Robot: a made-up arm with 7 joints. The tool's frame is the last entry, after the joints.
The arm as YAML. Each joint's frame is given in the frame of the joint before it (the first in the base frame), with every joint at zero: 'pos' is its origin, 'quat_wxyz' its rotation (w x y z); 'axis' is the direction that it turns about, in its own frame. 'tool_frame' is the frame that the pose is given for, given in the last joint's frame.
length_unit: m
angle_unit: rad
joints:
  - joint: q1
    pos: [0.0, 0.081, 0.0]
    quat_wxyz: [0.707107, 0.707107, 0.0, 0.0]
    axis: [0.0, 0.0, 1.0]
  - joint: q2
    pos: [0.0, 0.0, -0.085]
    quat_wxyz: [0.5, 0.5, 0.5, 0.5]
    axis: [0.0, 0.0, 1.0]
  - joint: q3
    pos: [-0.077, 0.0, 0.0]
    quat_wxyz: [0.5, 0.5, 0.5, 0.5]
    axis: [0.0, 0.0, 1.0]
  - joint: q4
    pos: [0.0, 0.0, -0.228]
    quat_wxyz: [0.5, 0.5, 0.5, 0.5]
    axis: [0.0, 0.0, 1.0]
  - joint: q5
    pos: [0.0, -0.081, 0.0]
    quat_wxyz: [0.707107, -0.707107, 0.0, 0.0]
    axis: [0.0, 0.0, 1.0]
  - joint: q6
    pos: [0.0, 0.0, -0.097]
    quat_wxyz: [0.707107, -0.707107, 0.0, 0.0]
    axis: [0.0, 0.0, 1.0]
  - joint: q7
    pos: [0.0, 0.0, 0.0]
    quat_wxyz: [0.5, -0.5, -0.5, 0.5]
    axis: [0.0, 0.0, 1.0]
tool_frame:
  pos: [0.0, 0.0, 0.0]
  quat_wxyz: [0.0, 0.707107, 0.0, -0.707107]
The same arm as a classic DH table. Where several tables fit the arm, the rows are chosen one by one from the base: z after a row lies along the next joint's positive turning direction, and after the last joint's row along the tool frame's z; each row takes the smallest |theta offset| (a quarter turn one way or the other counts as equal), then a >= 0, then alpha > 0; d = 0 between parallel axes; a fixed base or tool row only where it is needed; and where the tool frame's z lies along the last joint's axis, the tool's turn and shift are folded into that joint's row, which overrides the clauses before.
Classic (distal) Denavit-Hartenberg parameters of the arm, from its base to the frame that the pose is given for. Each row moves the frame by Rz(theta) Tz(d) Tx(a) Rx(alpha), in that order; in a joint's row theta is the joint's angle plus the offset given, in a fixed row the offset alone. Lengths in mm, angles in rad.
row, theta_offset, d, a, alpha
base (fixed), 0, 0, 0, 1.5708
q1, 1.5708, -166, 0, 1.5708
q2, 1.5708, 0, 0, 1.5708
q3, 1.5708, -305, 0, 1.5708
q4, 0, 0, 0, -1.5708
q5, 0, -178, 0, -1.5708
q6, -1.5708, 0, 0, 1.5708
q7, 1.5708, 0, 0, 1.5708
tool (fixed), -1.5708, 0, 0, 0

